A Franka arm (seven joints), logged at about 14 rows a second.
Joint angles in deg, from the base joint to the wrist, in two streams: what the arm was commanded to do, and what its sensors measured. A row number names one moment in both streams.
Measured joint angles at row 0:
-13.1 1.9 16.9 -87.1 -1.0 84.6 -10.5
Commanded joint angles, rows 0 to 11:
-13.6 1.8 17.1 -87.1 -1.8 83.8 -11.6
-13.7 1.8 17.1 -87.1 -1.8 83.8 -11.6
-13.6 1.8 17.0 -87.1 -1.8 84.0 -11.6
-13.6 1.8 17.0 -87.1 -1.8 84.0 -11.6
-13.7 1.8 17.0 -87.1 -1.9 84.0 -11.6
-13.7 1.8 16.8 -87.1 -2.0 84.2 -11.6
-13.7 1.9 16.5 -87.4 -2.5 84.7 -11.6
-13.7 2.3 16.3 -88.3 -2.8 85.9 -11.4
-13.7 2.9 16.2 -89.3 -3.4 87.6 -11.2
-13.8 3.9 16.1 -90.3 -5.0 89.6 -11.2
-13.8 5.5 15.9 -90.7 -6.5 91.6 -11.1
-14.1 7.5 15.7 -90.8 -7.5 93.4 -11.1
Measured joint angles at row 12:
-13.4 4.5 15.9 -90.1 -5.5 90.3 -10.5
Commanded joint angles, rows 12 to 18:
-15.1 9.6 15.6 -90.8 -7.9 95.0 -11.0
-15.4 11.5 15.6 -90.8 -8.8 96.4 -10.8
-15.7 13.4 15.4 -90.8 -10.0 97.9 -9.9
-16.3 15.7 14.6 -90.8 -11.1 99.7 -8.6
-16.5 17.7 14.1 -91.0 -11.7 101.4 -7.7
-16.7 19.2 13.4 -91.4 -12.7 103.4 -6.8
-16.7 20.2 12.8 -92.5 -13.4 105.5 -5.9
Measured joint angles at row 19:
-16.3 18.4 13.2 -91.6 -11.7 102.6 -8.3
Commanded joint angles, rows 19 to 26:
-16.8 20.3 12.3 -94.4 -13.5 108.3 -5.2
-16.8 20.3 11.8 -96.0 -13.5 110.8 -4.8
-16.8 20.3 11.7 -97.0 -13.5 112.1 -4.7
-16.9 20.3 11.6 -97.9 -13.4 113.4 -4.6
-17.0 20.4 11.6 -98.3 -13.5 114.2 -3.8
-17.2 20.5 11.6 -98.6 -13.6 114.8 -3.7
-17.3 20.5 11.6 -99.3 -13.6 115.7 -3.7
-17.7 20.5 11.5 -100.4 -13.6 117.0 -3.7
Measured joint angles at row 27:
-16.8 22.0 11.4 -97.2 -12.6 114.4 -4.6
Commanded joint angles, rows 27 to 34:
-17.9 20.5 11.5 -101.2 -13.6 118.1 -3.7
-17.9 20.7 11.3 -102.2 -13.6 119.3 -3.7
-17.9 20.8 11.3 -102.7 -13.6 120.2 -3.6
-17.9 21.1 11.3 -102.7 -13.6 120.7 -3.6
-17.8 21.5 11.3 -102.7 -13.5 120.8 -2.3
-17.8 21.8 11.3 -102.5 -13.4 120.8 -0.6
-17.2 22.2 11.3 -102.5 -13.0 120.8 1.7
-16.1 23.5 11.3 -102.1 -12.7 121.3 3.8
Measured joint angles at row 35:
-17.0 20.9 11.5 -100.2 -12.6 118.1 -0.3
